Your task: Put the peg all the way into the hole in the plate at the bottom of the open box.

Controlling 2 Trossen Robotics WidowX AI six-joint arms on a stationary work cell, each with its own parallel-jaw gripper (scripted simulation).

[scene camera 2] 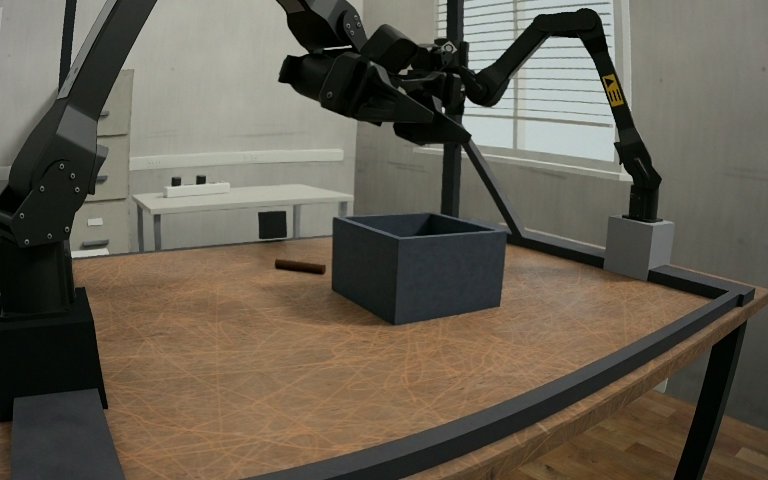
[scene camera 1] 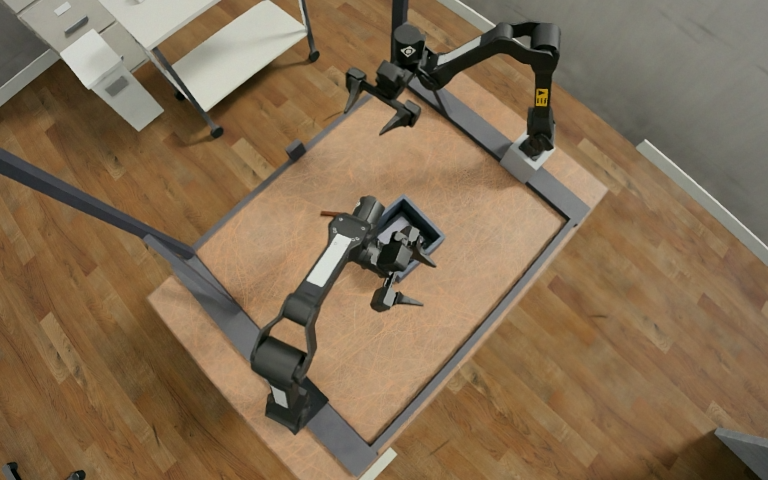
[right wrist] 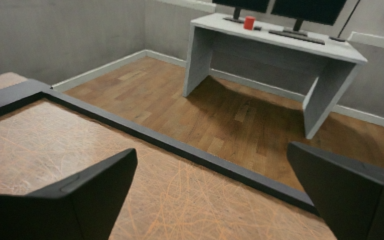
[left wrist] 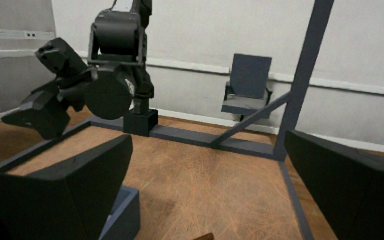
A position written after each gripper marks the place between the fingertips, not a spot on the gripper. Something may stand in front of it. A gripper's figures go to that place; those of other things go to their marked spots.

The left gripper (scene camera 1: 361, 123) is 0.80 m from the lens. The right gripper (scene camera 1: 429, 285): 0.76 m from the lens. A dark box (scene camera 1: 403, 206): 0.98 m from the lens.
